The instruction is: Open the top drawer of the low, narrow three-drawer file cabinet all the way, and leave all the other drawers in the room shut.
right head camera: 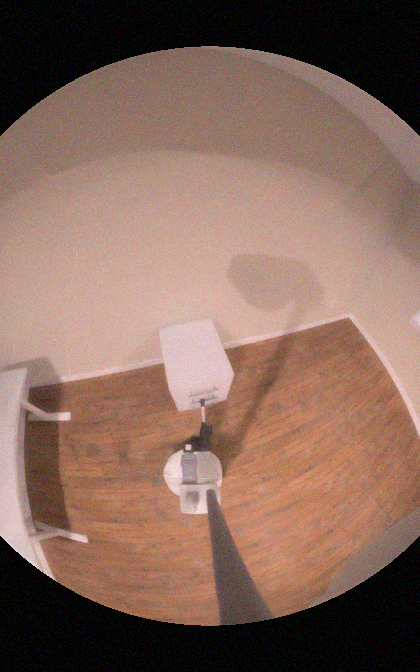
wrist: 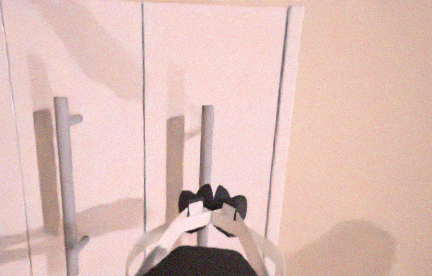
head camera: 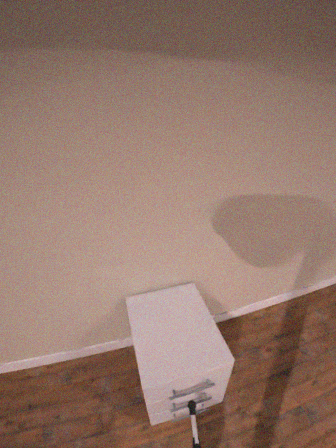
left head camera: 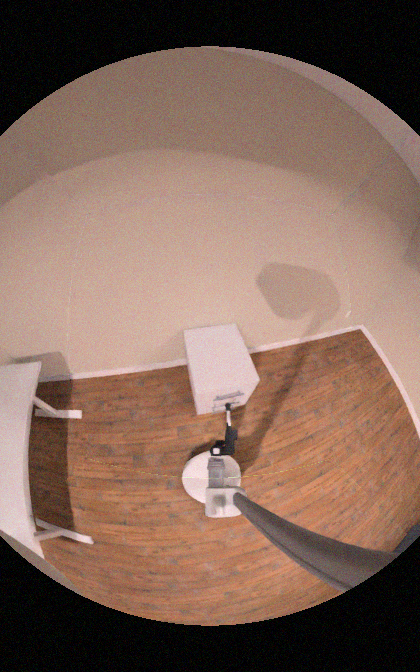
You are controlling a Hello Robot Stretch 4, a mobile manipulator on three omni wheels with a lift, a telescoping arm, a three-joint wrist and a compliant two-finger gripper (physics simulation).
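Places are measured from the robot's base along level axes (x ahead, y left, z up), in millimetres.
Where they show: gripper, fingertip midpoint: (wrist: 212, 200) (head camera: 191, 401) (left head camera: 227, 402).
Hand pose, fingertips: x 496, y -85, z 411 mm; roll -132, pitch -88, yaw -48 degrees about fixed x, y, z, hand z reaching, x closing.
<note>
Things, the pixels of their top centre, and the offset from my fingertips. "pt": a spot on its surface instead. Level surfaces: height alone.
- low white three-drawer cabinet, top centre: (wrist: 259, 144) (head camera: 173, 325) (left head camera: 218, 353) dx +333, dy +59, dz +83 mm
- middle drawer's handle, surface spot: (wrist: 65, 175) pt dx +33, dy +9, dz -164 mm
- white table, surface height: dz +283 mm
The low white three-drawer cabinet (head camera: 175, 335) (left head camera: 217, 355) (right head camera: 192, 350) stands against the wall. The wrist view shows its fronts turned sideways, with the top drawer front (wrist: 245, 90) on the right and the middle drawer front (wrist: 112, 160) left of it. Both look flush, with thin dark seams. The top drawer's grey bar handle (wrist: 206, 145) (head camera: 192, 388) passes behind my fingertips. The middle drawer's handle (wrist: 65, 175) is to the left. My gripper (wrist: 212, 200) (head camera: 192, 406) (left head camera: 228, 406) (right head camera: 202, 402) is shut, its fingertips together in front of the top handle with no bar visible between them.
A white table (left head camera: 15, 450) (right head camera: 10, 450) with splayed legs stands at the left. My round white base (left head camera: 192, 477) (right head camera: 172, 470) is on the wood floor in front of the cabinet. The wall and its white skirting (head camera: 270, 301) run behind the cabinet.
</note>
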